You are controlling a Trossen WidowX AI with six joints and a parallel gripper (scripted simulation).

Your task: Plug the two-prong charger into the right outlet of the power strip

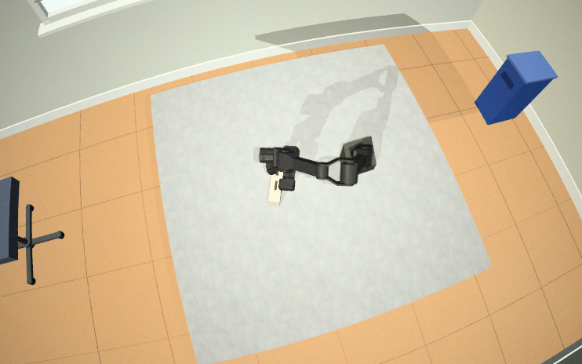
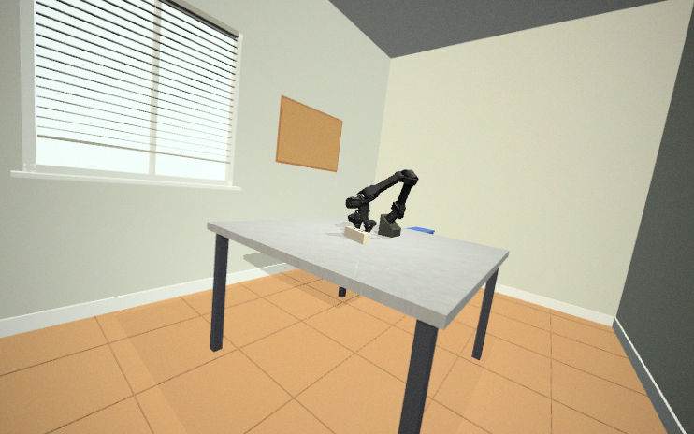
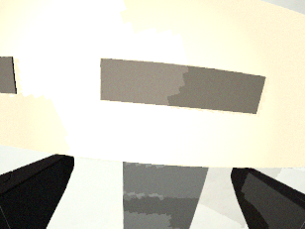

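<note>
Right now my gripper tip is 2 cm short of the charger, 1 cm to the left of it and 1 cm below it.
</note>
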